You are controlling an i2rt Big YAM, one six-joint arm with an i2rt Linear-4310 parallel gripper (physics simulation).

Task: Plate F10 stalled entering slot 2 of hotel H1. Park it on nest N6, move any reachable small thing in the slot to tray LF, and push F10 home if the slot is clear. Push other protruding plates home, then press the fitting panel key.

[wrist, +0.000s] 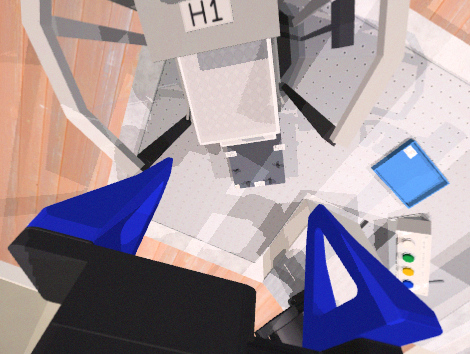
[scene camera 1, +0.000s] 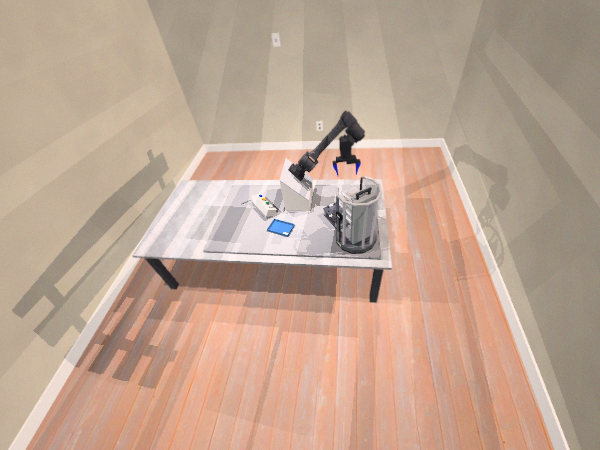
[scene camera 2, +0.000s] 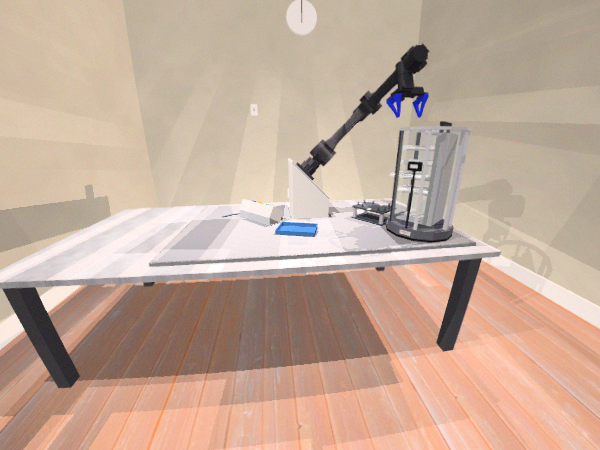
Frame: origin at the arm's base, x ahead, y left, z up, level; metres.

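Seen in the pictures: gripper, between the fingertips: (wrist: 245,188) (scene camera 1: 347,175) (scene camera 2: 409,117); arm's base, origin of its link: (scene camera 1: 296,172) (scene camera 2: 303,172).
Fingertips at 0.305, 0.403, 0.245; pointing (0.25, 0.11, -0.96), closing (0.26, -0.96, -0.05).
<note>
Offsets run from my fingertips to a thing's middle, as dx, dy, dz. "spot": to the spot under its first point.
My gripper (scene camera 1: 347,174) (scene camera 2: 408,116) (wrist: 245,188) is open and empty, above hotel H1 and towards its arm-base side. The round hotel H1 {+0.057, +0.067, -0.229} (scene camera 1: 361,220) (scene camera 2: 440,180) (wrist: 165,30) stands at the table's right end. In the wrist view a pale plate {+0.038, +0.052, -0.110} (wrist: 230,100) protrudes from under its top; its label and slot are unreadable. In scene view 2 several plates sit in it, and one edge {spot: +0.005, -0.035, -0.215} (scene camera 2: 394,174) sticks out left. Dark nest N6 {-0.097, -0.075, -0.398} (scene camera 1: 330,214) (scene camera 2: 372,206) (wrist: 256,162) stands beside the hotel, partly hidden by the plate in the wrist view. Blue tray LF {+0.060, -0.427, -0.427} (scene camera 1: 281,227) (scene camera 2: 296,229) (wrist: 410,172) and the key panel {-0.098, -0.605, -0.394} (scene camera 1: 259,205) (scene camera 2: 259,213) (wrist: 421,255) lie left of it. No small thing shows in the slot.
The white wedge arm base (scene camera 1: 296,197) (scene camera 2: 306,200) stands between the panel and the nest. Hotel posts and dark bars {spot: +0.051, -0.037, -0.128} (wrist: 307,112) surround the plate. A black handle {spot: +0.065, +0.102, -0.056} (scene camera 1: 364,193) rises from the hotel's top. Green {-0.099, -0.572, -0.372} (wrist: 408,258), yellow {-0.131, -0.610, -0.372} (wrist: 408,271) and blue {-0.163, -0.649, -0.372} (wrist: 408,284) keys show on the panel.
</note>
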